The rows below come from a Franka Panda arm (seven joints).
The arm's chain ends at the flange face. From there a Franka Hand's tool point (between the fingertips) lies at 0.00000 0.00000 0.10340 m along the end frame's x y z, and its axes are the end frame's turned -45 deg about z.
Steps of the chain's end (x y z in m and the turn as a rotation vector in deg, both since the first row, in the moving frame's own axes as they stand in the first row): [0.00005 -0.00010 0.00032 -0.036 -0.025 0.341]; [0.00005 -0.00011 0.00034 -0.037 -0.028 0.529]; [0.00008 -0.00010 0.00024 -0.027 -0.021 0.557]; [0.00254 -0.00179 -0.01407 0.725 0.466 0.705]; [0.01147 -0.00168 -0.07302 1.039 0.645 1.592]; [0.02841 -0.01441 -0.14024 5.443 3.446 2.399]
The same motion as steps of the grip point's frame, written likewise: [0.00003 -0.00002 0.00032 -0.008 -0.043 0.341]; [0.00003 -0.00003 0.00034 -0.006 -0.046 0.529]; [0.00007 -0.00001 0.00024 -0.004 -0.034 0.557]; [0.00458 0.00021 -0.01408 0.183 0.842 0.705]; [0.01145 0.00645 -0.07304 0.279 1.191 1.592]; [0.04165 0.00759 -0.14089 1.412 6.285 2.399]
